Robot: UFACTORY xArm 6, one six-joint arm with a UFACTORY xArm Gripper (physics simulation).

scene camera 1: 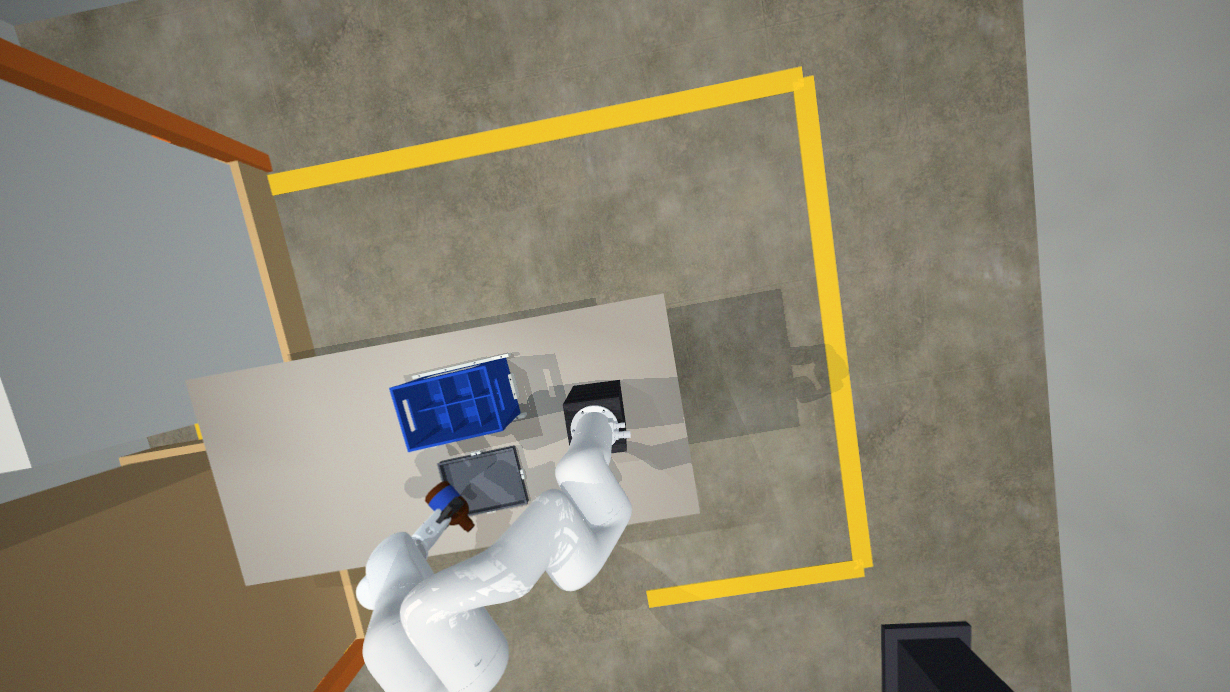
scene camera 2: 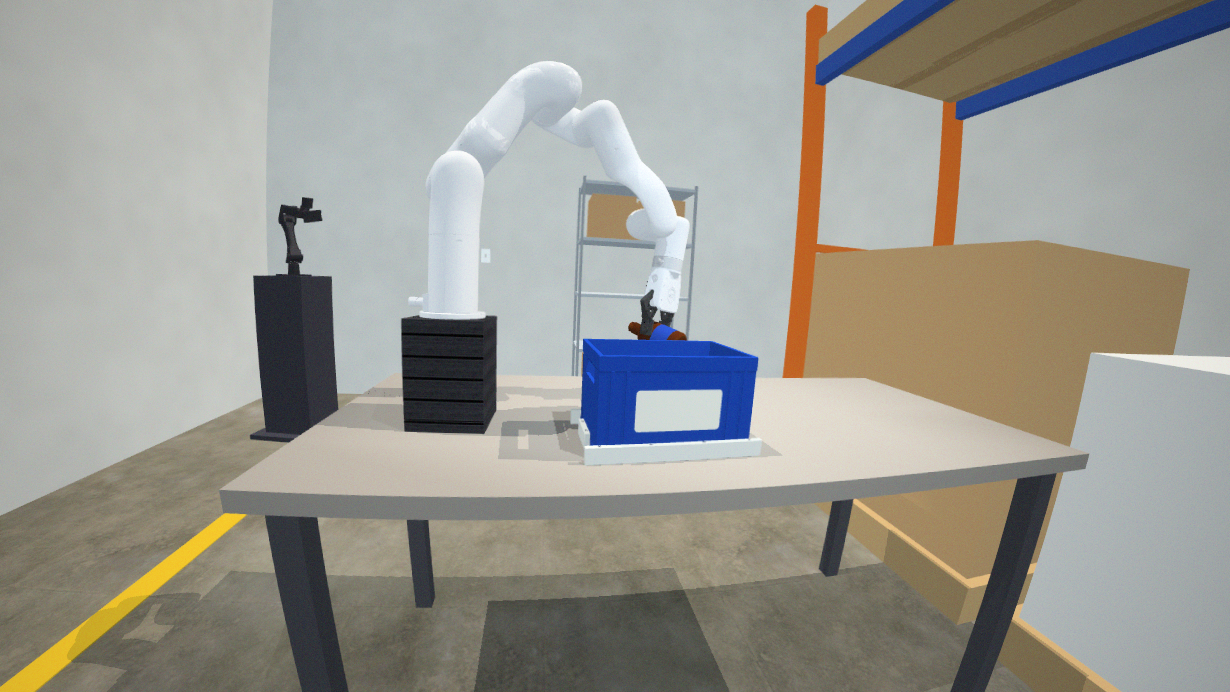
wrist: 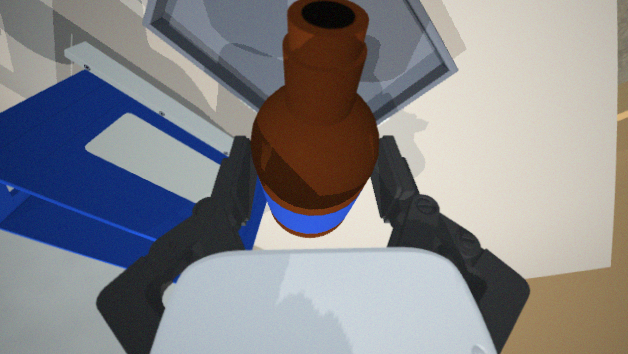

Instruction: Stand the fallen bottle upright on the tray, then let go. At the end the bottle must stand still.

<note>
The pictures show: my gripper, a brown bottle, a grey tray and a blue crate.
My gripper also shows in the wrist view.
</note>
